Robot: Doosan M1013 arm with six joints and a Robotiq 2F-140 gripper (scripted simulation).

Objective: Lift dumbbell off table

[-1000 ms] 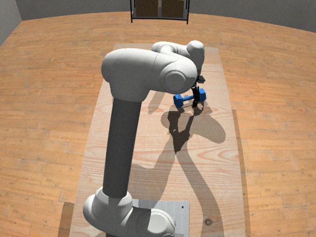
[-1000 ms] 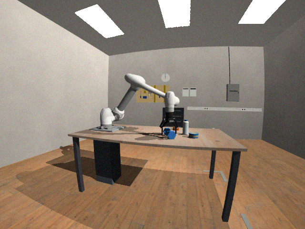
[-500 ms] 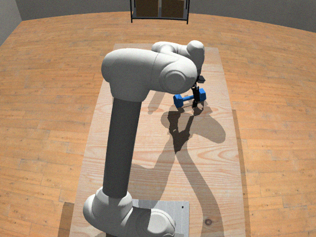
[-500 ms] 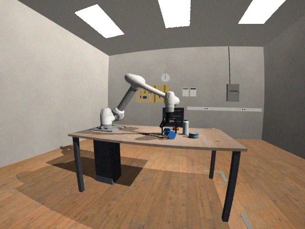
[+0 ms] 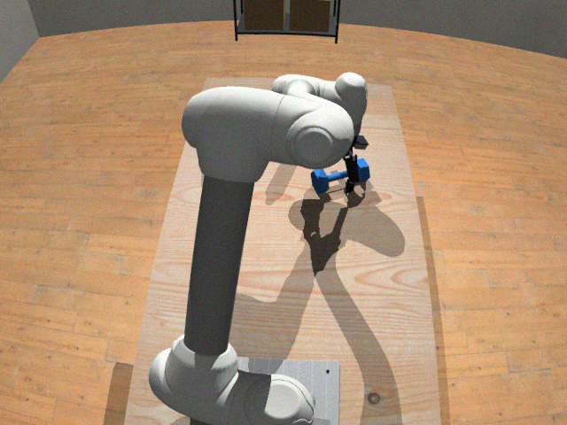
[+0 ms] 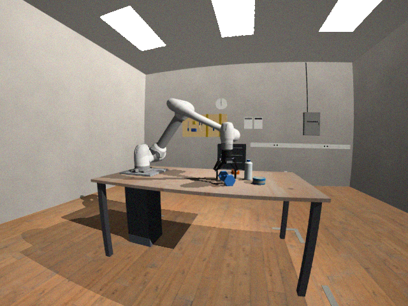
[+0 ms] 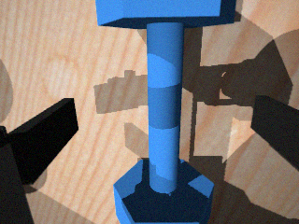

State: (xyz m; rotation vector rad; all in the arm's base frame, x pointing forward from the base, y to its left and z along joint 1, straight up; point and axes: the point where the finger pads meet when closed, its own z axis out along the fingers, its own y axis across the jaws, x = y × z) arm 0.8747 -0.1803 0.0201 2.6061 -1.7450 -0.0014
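Right now my hand is right at the blue dumbbell. Also, from my hand: flat blue round tin (25 cm ahead, 3 cm to the left, 2 cm below); then small orange block (42 cm to the left, 5 cm ahead, 2 cm below); then white bottle (17 cm ahead, 16 cm to the left, 4 cm above).
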